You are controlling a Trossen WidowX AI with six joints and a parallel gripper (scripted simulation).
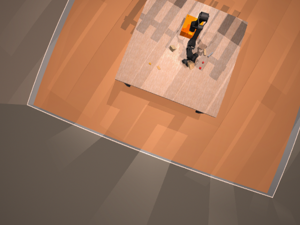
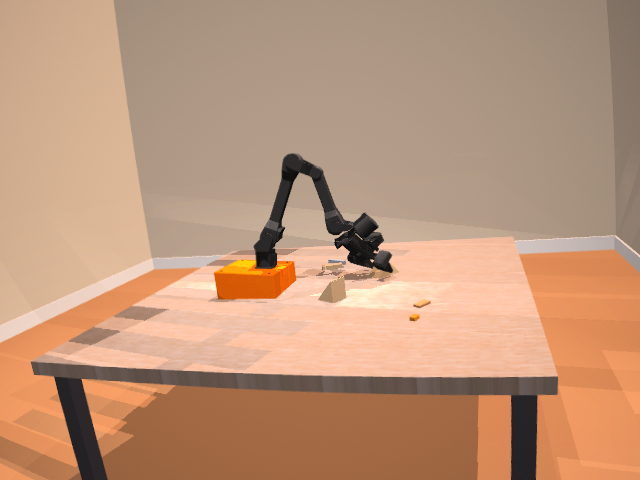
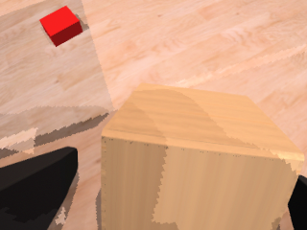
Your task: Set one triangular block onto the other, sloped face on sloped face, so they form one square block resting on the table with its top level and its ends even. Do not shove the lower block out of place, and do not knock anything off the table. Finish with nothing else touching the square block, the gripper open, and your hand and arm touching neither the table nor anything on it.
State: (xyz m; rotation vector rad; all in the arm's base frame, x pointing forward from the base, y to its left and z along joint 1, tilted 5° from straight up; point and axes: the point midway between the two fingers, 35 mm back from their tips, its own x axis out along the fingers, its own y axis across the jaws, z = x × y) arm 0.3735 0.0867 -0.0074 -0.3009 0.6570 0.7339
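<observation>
The triangular block is 10 mm above my gripper tip. Round my gripper tip: orange cube 470 mm to the right, 110 mm ahead, 10 mm below; tan bar 200 mm behind, 130 mm to the left, 10 mm below; grey bar 200 mm to the left, 200 mm behind, 10 mm below.
</observation>
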